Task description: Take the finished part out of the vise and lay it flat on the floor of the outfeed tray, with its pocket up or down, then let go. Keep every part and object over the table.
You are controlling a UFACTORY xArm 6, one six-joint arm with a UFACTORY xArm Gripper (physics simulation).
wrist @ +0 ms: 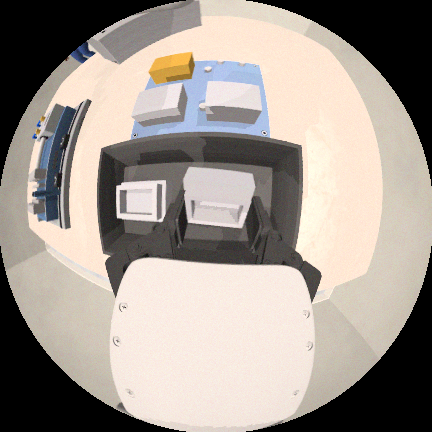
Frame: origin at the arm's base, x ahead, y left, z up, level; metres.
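Seen in the pictures: gripper, fingertip midpoint: (218,204).
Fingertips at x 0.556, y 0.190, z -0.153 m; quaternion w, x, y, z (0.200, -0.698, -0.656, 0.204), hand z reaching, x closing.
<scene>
Offsets run from my fingertips to a thing's top centre. "spot": to the spot under its first point.
My gripper (218,204) is shut on the finished part @(dx -0.006, dy -0.001, dz +0.025 m) (218,183), a white block with a rectangular pocket. One finger is on each side of it. A broad plain face shows, and the pocket opening shows on the side toward the wrist. The part is held over the right half of the dark grey outfeed tray @(spot: dx -0.011, dy -0.138, dz -0.012 m) (110,195). Its underside and its gap to the tray floor are hidden. A second white part @(dx -0.003, dy -0.085, dz +0.008 m) (161,201) lies flat at the tray's left, pocket up, apart from the held one.
Beyond the tray, a light blue plate @(dx -0.171, dy -0.029, dz -0.031 m) (195,125) bears two white blocks @(dx -0.128, dy -0.076, dz +0.005 m) (159,104) @(dx -0.126, dy +0.014, dz +0.005 m) (233,101) and a yellow block @(dx -0.217, dy -0.074, dz +0.005 m) (172,67). A blue and grey fixture @(spot: dx -0.088, dy -0.345, dz -0.005 m) (55,165) stands at the left. A grey metal body (150,35) stands at the far left. The tray walls rise around the held part.
</scene>
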